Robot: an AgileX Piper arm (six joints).
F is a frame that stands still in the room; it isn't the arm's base.
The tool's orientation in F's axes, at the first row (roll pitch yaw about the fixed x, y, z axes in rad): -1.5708 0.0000 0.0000
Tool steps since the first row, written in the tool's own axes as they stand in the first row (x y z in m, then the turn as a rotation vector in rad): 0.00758 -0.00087 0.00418 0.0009 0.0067 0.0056; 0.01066 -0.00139 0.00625 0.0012 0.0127 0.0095; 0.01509 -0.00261 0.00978 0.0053 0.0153 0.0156; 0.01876 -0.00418 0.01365 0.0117 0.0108 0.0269; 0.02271 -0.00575 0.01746 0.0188 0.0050 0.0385; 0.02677 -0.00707 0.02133 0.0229 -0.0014 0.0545; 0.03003 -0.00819 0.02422 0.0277 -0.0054 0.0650; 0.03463 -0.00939 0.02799 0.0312 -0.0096 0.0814; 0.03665 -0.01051 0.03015 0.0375 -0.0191 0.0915; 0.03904 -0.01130 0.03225 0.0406 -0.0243 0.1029; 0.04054 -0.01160 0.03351 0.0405 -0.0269 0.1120
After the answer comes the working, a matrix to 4 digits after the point.
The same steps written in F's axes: 0.00758 0.00418 0.00087 0.0009 0.0056 -0.0067; 0.01066 0.00625 0.00139 0.0012 0.0095 -0.0127; 0.01509 0.00978 0.00261 0.0053 0.0156 -0.0153; 0.01876 0.01365 0.00418 0.0117 0.0269 -0.0108; 0.02271 0.01746 0.00575 0.0188 0.0385 -0.0050; 0.02677 0.02133 0.00707 0.0229 0.0545 0.0014; 0.03003 0.02422 0.00819 0.0277 0.0650 0.0054; 0.03463 0.02799 0.00939 0.0312 0.0814 0.0096; 0.03665 0.03015 0.01051 0.0375 0.0915 0.0191; 0.03904 0.03225 0.01130 0.0406 0.1029 0.0243; 0.04054 0.03351 0.01160 0.0405 0.1120 0.0269
The tool's axes in the first row as the columns of a matrix, in F's axes (rounded; the answer above uses it unrounded):
1.0000 0.0000 0.0000
0.0000 0.0000 1.0000
0.0000 -1.0000 0.0000

